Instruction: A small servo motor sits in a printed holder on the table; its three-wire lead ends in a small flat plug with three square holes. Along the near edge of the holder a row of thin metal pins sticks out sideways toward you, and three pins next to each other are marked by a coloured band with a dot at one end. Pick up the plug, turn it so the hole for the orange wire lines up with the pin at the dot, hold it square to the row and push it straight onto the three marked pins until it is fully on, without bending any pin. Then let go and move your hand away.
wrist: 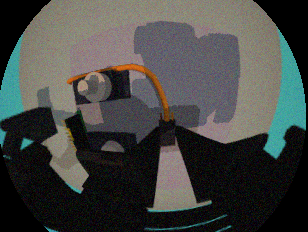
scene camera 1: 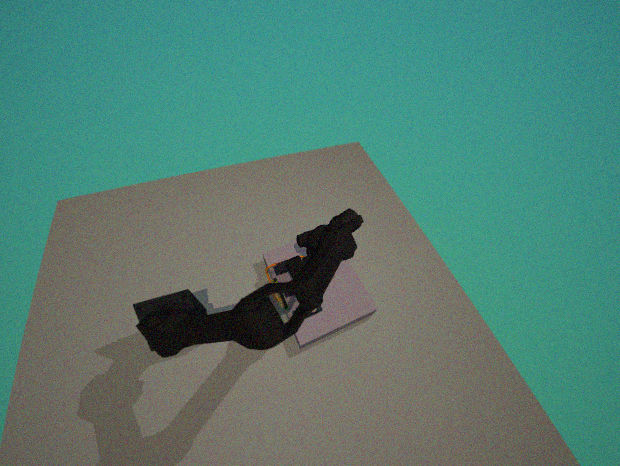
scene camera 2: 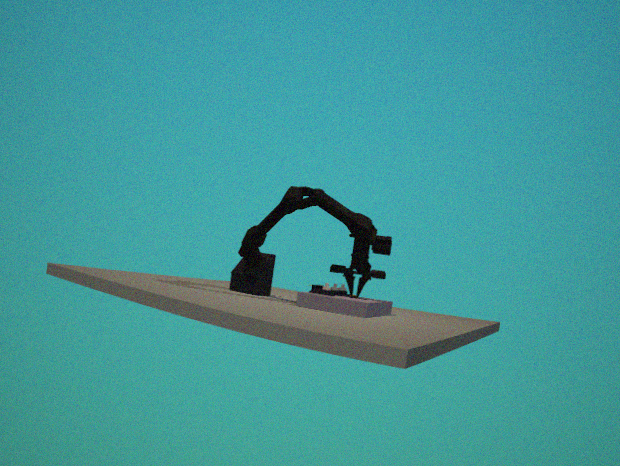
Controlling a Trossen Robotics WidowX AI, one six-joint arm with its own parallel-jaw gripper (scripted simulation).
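I see a printed holder [scene camera 1: 346, 301]. In scene camera 2 the holder is here [scene camera 2: 362, 307], and in the wrist view the holder is here [wrist: 198, 67]. As for my gripper [scene camera 2: 354, 296], I see it too, and the wrist view shows my gripper [wrist: 167, 129] as well.
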